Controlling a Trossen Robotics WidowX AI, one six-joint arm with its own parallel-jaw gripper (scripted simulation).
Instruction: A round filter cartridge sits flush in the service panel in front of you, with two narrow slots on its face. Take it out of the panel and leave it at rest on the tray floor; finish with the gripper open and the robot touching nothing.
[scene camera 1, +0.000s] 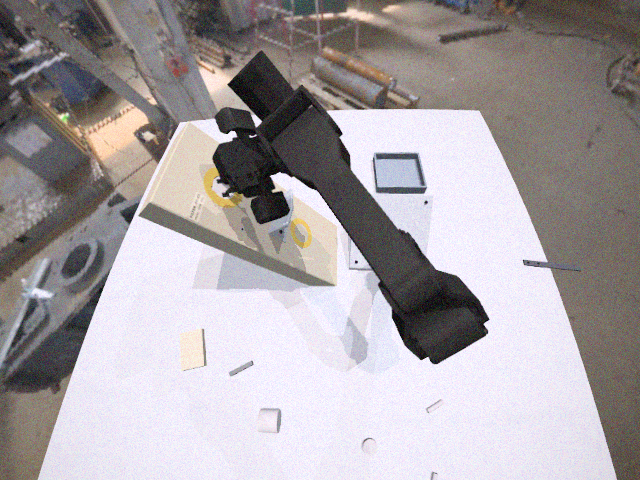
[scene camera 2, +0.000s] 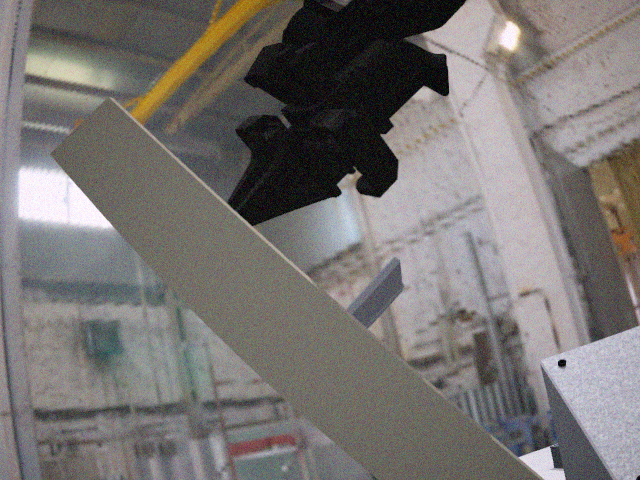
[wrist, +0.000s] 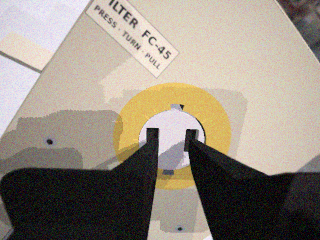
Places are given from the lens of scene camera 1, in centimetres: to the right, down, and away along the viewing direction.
my gripper (scene camera 1: 225, 186): -17, -10, 43
beige card (scene camera 1: 192, 343): -32, 26, 57
beige service panel (scene camera 1: 181, 198): -22, -6, 36
grey tray (scene camera 1: 395, 172): 25, -22, 79
The marked spots on the beige card and the beige service panel are 39 cm apart.
